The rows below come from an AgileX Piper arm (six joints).
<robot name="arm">
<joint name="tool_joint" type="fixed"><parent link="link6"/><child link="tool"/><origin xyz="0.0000 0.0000 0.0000" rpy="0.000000 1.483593 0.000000"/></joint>
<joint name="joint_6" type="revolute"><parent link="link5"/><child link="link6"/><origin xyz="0.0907 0.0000 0.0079" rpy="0.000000 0.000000 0.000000"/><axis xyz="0.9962 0 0.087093"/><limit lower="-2.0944" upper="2.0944"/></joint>
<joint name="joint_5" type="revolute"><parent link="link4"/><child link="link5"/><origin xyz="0.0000 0.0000 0.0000" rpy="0.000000 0.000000 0.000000"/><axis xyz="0 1 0"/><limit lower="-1.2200" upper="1.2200"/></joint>
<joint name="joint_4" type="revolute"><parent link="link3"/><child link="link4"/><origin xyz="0.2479 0.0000 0.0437" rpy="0.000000 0.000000 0.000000"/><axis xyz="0.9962 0 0.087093"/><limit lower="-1.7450" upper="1.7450"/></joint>
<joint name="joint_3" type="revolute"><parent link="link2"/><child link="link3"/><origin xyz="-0.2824 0.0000 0.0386" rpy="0.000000 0.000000 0.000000"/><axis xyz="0 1 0"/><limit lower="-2.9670" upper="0.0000"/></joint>
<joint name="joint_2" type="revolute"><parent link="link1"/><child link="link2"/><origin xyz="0.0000 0.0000 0.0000" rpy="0.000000 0.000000 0.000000"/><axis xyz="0 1 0"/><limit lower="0.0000" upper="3.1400"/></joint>
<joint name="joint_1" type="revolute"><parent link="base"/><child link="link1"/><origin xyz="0.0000 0.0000 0.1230" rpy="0.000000 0.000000 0.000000"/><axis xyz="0 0 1"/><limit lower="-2.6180" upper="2.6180"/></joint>
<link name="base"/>
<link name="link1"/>
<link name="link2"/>
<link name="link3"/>
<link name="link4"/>
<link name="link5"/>
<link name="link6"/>
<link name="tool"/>
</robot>
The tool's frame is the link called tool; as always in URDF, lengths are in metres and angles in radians.
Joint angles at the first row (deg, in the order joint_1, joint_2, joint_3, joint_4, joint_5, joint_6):
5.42 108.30 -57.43 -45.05 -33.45 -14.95
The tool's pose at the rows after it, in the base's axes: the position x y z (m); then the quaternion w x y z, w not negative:
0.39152 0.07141 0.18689 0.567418 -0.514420 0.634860 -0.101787
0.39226 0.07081 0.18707 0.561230 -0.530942 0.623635 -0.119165
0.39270 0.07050 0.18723 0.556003 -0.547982 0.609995 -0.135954
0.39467 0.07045 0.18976 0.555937 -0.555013 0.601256 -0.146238
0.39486 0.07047 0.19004 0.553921 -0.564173 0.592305 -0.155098
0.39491 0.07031 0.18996 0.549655 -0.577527 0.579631 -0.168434
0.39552 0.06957 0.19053 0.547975 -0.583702 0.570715 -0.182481
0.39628 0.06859 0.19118 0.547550 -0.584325 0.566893 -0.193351
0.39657 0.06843 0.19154 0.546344 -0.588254 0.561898 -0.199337
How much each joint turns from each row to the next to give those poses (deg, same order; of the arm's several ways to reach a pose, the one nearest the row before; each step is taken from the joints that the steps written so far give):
0.00 -0.09 -0.80 0.00 1.50 -2.14
0.00 0.00 -0.23 0.00 0.69 -2.99
0.00 0.00 -0.13 0.00 0.37 -3.15
0.00 0.00 -0.59 0.00 0.24 -1.48
0.00 0.00 -0.06 0.00 0.00 -1.78
0.00 0.00 0.00 0.12 0.10 -2.74
0.00 0.00 0.00 1.38 0.00 -3.11
0.00 0.00 0.00 1.73 0.01 -2.48
0.00 0.00 -0.05 0.31 0.01 -1.25

